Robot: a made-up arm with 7 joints. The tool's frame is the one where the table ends. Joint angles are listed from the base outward.
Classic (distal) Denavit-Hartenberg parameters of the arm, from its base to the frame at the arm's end. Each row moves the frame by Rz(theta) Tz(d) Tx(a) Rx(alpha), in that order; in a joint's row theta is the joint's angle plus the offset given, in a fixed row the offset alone. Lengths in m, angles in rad.
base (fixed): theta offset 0, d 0, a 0, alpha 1.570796
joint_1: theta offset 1.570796, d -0.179, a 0, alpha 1.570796
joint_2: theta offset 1.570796, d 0, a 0, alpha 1.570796
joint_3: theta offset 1.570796, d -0.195, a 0, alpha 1.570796
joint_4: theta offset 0, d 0, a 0, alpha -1.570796
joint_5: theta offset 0, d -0.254, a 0, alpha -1.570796
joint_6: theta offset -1.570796, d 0, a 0, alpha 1.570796
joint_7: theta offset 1.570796, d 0, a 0, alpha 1.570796
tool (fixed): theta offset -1.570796, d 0, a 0, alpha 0
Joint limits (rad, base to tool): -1.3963..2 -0.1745..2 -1.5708..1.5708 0..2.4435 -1.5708..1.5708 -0.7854..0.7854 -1.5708..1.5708
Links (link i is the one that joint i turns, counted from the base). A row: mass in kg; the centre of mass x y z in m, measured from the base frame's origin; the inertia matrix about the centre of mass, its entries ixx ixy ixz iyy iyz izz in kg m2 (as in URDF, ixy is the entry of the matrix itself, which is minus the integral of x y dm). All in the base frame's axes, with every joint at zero. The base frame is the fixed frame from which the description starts. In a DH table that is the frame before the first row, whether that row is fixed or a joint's. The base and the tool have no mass.
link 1: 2.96; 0.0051 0.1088 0.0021; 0.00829 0 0 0.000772 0 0.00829
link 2: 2.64; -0.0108 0.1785 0.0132; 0.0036 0 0 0.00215 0 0.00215
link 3: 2.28; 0.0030 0.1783 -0.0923; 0.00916 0 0 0.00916 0 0.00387
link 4: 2.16; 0.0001 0.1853 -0.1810; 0.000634 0 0 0.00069 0 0.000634
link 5: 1.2; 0.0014 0.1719 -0.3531; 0.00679 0 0 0.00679 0 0.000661
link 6: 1.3; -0.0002 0.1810 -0.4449; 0.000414 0 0 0.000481 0 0.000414
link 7: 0.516; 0.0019 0.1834 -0.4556; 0.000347 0 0 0.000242 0 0.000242
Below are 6 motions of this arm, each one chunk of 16 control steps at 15 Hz.
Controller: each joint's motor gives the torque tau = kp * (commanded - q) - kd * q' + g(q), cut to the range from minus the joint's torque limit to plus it. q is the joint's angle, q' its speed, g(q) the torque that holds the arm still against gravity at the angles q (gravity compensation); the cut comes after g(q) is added. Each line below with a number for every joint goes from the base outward.
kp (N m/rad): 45 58 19 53 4.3 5.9 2.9
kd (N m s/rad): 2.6 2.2 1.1 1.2 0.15 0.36 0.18
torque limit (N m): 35 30 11 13 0.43 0.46 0.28
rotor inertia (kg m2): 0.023 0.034 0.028 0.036 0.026 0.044 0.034
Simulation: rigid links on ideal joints. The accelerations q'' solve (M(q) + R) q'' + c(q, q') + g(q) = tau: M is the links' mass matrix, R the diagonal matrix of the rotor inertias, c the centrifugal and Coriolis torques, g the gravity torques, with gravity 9.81 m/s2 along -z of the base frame. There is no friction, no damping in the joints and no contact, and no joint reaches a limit. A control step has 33 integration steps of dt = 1/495 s. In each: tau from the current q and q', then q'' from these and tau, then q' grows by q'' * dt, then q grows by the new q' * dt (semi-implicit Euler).
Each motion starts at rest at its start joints. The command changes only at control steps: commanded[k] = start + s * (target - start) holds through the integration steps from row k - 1 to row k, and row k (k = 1, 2, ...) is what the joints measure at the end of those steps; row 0 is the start. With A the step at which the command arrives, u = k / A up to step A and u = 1 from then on. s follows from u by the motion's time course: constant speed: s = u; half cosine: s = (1 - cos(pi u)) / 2; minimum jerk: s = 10 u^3 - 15 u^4 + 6 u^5; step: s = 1 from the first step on.
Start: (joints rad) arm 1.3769 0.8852 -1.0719 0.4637 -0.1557 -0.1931 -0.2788
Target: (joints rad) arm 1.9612 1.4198 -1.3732 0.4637 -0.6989 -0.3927 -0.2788
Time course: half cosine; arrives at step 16
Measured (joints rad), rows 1 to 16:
1: 1.3786 0.8866 -1.0753 0.4645 -0.1572 -0.1936 -0.2788
2: 1.3859 0.8927 -1.0865 0.4669 -0.1648 -0.1958 -0.2786
3: 1.4029 0.9072 -1.1049 0.4703 -0.1840 -0.2014 -0.2782
4: 1.4321 0.9324 -1.1270 0.4732 -0.2173 -0.2114 -0.2776
5: 1.4742 0.9695 -1.1496 0.4748 -0.2631 -0.2255 -0.2770
6: 1.5278 1.0178 -1.1710 0.4745 -0.3166 -0.2431 -0.2766
7: 1.5897 1.0748 -1.1909 0.4727 -0.3731 -0.2629 -0.2767
8: 1.6550 1.1368 -1.2102 0.4696 -0.4290 -0.2837 -0.2772
9: 1.7184 1.1998 -1.2307 0.4657 -0.4827 -0.3046 -0.2781
10: 1.7760 1.2600 -1.2540 0.4614 -0.5338 -0.3248 -0.2792
11: 1.8260 1.3143 -1.2801 0.4572 -0.5817 -0.3435 -0.2802
12: 1.8687 1.3604 -1.3066 0.4540 -0.6254 -0.3603 -0.2807
13: 1.9044 1.3970 -1.3303 0.4524 -0.6626 -0.3745 -0.2806
14: 1.9326 1.4231 -1.3485 0.4521 -0.6909 -0.3858 -0.2800
15: 1.9520 1.4386 -1.3603 0.4524 -0.7083 -0.3934 -0.2793
16: 1.9612 1.4436 -1.3658 0.4529 -0.7140 -0.3973 -0.2787

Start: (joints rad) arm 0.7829 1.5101 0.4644 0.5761 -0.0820 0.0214 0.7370
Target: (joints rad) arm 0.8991 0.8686 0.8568 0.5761 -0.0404 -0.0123 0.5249
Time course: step
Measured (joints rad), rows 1 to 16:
1: 0.9066 1.2784 0.7777 0.6893 -0.0840 0.0135 0.7178
2: 0.9599 1.0067 1.0064 0.6976 -0.0499 -0.0039 0.6577
3: 0.9228 0.8518 0.9740 0.5242 -0.0066 -0.0187 0.5722
4: 0.8642 0.7185 0.8519 0.4493 0.0060 -0.0235 0.4976
5: 0.8295 0.6344 0.7825 0.4668 -0.0182 -0.0204 0.4560
6: 0.8311 0.6426 0.7622 0.4915 -0.0544 -0.0147 0.4511
7: 0.8542 0.7229 0.7779 0.5228 -0.0767 -0.0102 0.4733
8: 0.8854 0.8319 0.8177 0.5675 -0.0746 -0.0082 0.5064
9: 0.9158 0.9302 0.8627 0.6126 -0.0541 -0.0087 0.5353
10: 0.9346 0.9917 0.8986 0.6409 -0.0298 -0.0107 0.5513
11: 0.9378 1.0059 0.9177 0.6417 -0.0153 -0.0129 0.5527
12: 0.9294 0.9766 0.9155 0.6193 -0.0157 -0.0142 0.5435
13: 0.9150 0.9194 0.8939 0.5879 -0.0275 -0.0142 0.5302
14: 0.8996 0.8562 0.8631 0.5604 -0.0424 -0.0133 0.5189
15: 0.8869 0.8074 0.8360 0.5437 -0.0527 -0.0122 0.5135
16: 0.8793 0.7862 0.8212 0.5392 -0.0550 -0.0114 0.5143

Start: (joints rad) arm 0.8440 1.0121 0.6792 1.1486 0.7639 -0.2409 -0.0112
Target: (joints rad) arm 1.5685 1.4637 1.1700 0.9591 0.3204 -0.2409 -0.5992
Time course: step
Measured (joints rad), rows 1 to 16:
1: 1.2170 1.0770 0.6440 0.9035 0.7142 -0.2408 -0.0291
2: 1.4683 1.2365 0.8037 0.8297 0.5878 -0.2407 -0.0845
3: 1.5443 1.4382 1.0471 0.9375 0.4004 -0.2407 -0.1787
4: 1.5979 1.6325 1.2312 1.0329 0.2267 -0.2410 -0.3102
5: 1.6374 1.7408 1.3365 1.0912 0.1247 -0.2409 -0.4735
6: 1.6540 1.7338 1.3673 1.0979 0.0964 -0.2400 -0.6269
7: 1.6413 1.6446 1.3383 1.0365 0.1412 -0.2389 -0.7455
8: 1.6062 1.5201 1.2628 0.9483 0.2531 -0.2388 -0.8280
9: 1.5671 1.3985 1.1663 0.8939 0.3689 -0.2404 -0.8747
10: 1.5389 1.3177 1.0873 0.8822 0.4263 -0.2429 -0.8874
11: 1.5263 1.3015 1.0494 0.8927 0.4160 -0.2451 -0.8676
12: 1.5295 1.3432 1.0558 0.9144 0.3564 -0.2457 -0.8153
13: 1.5443 1.4158 1.0959 0.9441 0.2947 -0.2448 -0.7304
14: 1.5635 1.4888 1.1500 0.9756 0.2658 -0.2427 -0.6306
15: 1.5806 1.5390 1.1982 0.9987 0.2758 -0.2404 -0.5497
16: 1.5914 1.5551 1.2276 1.0047 0.3075 -0.2389 -0.5057

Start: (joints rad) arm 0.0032 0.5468 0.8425 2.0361 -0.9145 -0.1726 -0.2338
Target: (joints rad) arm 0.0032 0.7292 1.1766 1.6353 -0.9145 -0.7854 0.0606
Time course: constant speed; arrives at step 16
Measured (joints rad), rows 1 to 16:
1: 0.0041 0.5541 0.8460 2.0211 -0.9141 -0.1819 -0.2309
2: 0.0045 0.5686 0.8588 1.9875 -0.9136 -0.2092 -0.2212
3: 0.0031 0.5816 0.8819 1.9522 -0.9137 -0.2518 -0.2036
4: 0.0012 0.5907 0.9105 1.9254 -0.9143 -0.3015 -0.1802
5: 0.0008 0.6000 0.9389 1.9040 -0.9150 -0.3503 -0.1544
6: 0.0021 0.6124 0.9636 1.8819 -0.9152 -0.3940 -0.1292
7: 0.0036 0.6265 0.9851 1.8574 -0.9149 -0.4324 -0.1067
8: 0.0043 0.6397 1.0048 1.8321 -0.9146 -0.4677 -0.0873
9: 0.0043 0.6508 1.0241 1.8070 -0.9144 -0.5025 -0.0703
10: 0.0037 0.6609 1.0434 1.7816 -0.9143 -0.5385 -0.0546
11: 0.0031 0.6711 1.0632 1.7558 -0.9144 -0.5762 -0.0390
12: 0.0027 0.6818 1.0836 1.7302 -0.9145 -0.6152 -0.0225
13: 0.0026 0.6932 1.1045 1.7051 -0.9146 -0.6546 -0.0048
14: 0.0027 0.7050 1.1258 1.6805 -0.9146 -0.6938 0.0139
15: 0.0030 0.7171 1.1473 1.6560 -0.9146 -0.7324 0.0332
16: 0.0033 0.7290 1.1688 1.6312 -0.9146 -0.7706 0.0527

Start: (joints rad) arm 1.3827 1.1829 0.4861 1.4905 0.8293 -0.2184 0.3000
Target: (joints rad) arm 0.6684 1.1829 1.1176 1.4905 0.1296 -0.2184 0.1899
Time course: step
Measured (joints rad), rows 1 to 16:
1: 0.9166 1.1947 0.8376 1.5641 0.7975 -0.2193 0.2834
2: 0.6929 1.1631 1.0418 1.5044 0.6932 -0.2194 0.2453
3: 0.6603 1.1383 1.1167 1.4227 0.5172 -0.2187 0.2010
4: 0.6608 1.1195 1.1537 1.4234 0.2722 -0.2178 0.1642
5: 0.6652 1.1283 1.1570 1.4677 0.0257 -0.2173 0.1445
6: 0.6694 1.1686 1.1383 1.4992 -0.1539 -0.2175 0.1442
7: 0.6717 1.2103 1.1196 1.5115 -0.2655 -0.2181 0.1582
8: 0.6729 1.2270 1.1130 1.5145 -0.3096 -0.2188 0.1781
9: 0.6734 1.2175 1.1167 1.5089 -0.2863 -0.2192 0.1959
10: 0.6725 1.1957 1.1230 1.4950 -0.1953 -0.2192 0.2067
11: 0.6699 1.1749 1.1258 1.4809 -0.0369 -0.2188 0.2091
12: 0.6667 1.1627 1.1226 1.4753 0.1540 -0.2184 0.2048
13: 0.6645 1.1620 1.1156 1.4788 0.2882 -0.2181 0.1968
14: 0.6640 1.1706 1.1088 1.4864 0.3516 -0.2180 0.1888
15: 0.6653 1.1824 1.1062 1.4933 0.3443 -0.2181 0.1835
16: 0.6676 1.1910 1.1093 1.4970 0.2664 -0.2183 0.1819

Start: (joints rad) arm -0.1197 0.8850 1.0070 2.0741 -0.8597 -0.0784 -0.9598
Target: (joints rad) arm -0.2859 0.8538 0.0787 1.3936 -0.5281 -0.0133 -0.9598
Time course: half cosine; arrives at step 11
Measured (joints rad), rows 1 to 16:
1: -0.1191 0.8867 1.0022 2.0665 -0.8577 -0.0781 -0.9599
2: -0.1190 0.8920 0.9803 2.0345 -0.8477 -0.0764 -0.9602
3: -0.1232 0.8985 0.9298 1.9685 -0.8234 -0.0726 -0.9606
4: -0.1350 0.9012 0.8455 1.8752 -0.7828 -0.0663 -0.9608
5: -0.1547 0.8980 0.7289 1.7696 -0.7293 -0.0577 -0.9603
6: -0.1805 0.8898 0.5863 1.6648 -0.6707 -0.0476 -0.9590
7: -0.2098 0.8778 0.4296 1.5691 -0.6154 -0.0371 -0.9574
8: -0.2407 0.8619 0.2758 1.4875 -0.5700 -0.0271 -0.9557
9: -0.2726 0.8434 0.1430 1.4238 -0.5378 -0.0187 -0.9546
10: -0.3037 0.8268 0.0445 1.3826 -0.5192 -0.0128 -0.9543
11: -0.3297 0.8165 -0.0122 1.3684 -0.5137 -0.0098 -0.9550
12: -0.3415 0.8152 -0.0289 1.3754 -0.5187 -0.0095 -0.9565
13: -0.3330 0.8227 -0.0156 1.3872 -0.5282 -0.0109 -0.9583
14: -0.3107 0.8363 0.0180 1.3945 -0.5352 -0.0127 -0.9599
15: -0.2876 0.8523 0.0609 1.3976 -0.5363 -0.0139 -0.9608
16: -0.2715 0.8665 0.1005 1.3987 -0.5324 -0.0143 -0.9610

